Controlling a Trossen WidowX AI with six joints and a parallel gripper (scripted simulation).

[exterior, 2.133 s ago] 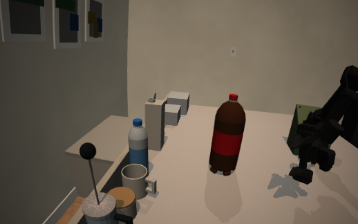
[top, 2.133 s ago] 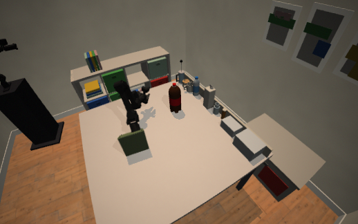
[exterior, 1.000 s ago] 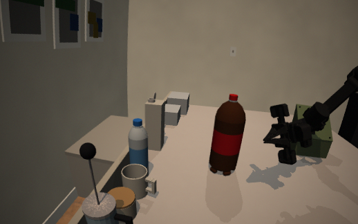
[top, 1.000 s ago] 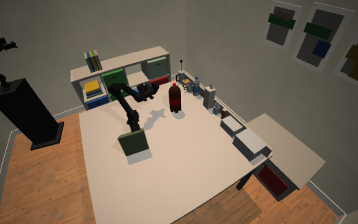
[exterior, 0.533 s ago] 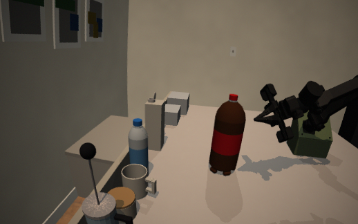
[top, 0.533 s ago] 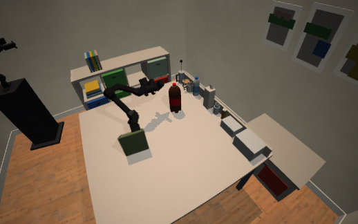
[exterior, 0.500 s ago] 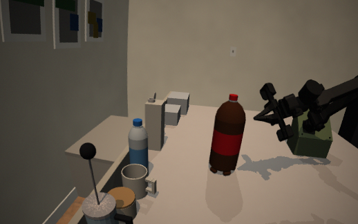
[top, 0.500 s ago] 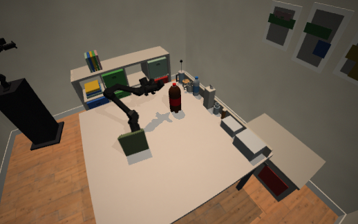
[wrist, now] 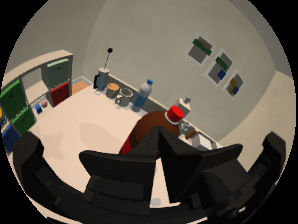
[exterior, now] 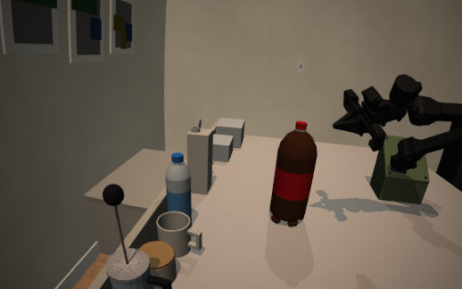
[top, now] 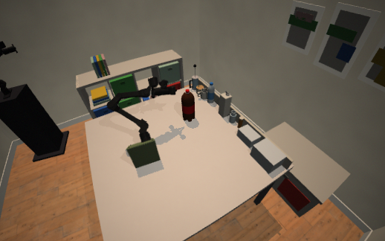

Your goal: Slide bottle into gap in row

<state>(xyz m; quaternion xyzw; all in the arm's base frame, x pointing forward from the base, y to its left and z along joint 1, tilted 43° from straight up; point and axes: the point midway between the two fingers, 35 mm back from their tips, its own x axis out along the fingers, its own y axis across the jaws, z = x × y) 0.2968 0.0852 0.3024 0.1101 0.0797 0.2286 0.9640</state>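
My gripper is now 110 mm short of the dark cola bottle, 10 mm to the left of it and 170 mm above it. Round my hand: water bottle 390 mm ahead, 140 mm to the left, 210 mm below; then lidded jar 350 mm ahead, 330 mm to the left, 280 mm below.
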